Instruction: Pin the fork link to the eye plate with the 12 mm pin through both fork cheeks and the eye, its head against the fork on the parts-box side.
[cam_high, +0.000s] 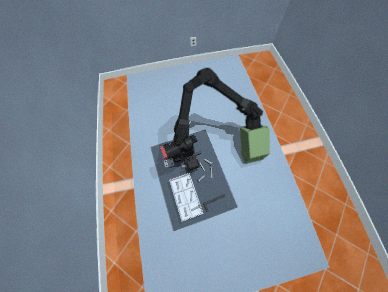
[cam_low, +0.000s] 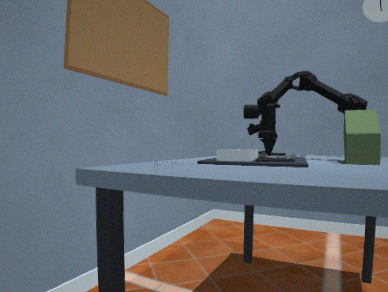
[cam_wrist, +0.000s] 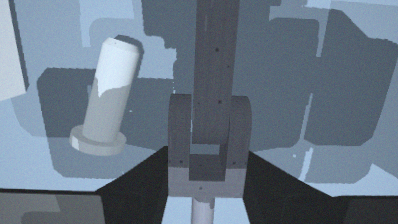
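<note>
My hand is 40 mm short of the eye plate and 30 mm above it. Round my hand: thick headed pin (50 mm to the left, 30 mm below, 30 mm ahead); dark mat (100 mm to the left, 40 mm below, 20 mm ahead); thin headed pin (70 mm to the left, 50 mm behind, 30 mm below).
</note>
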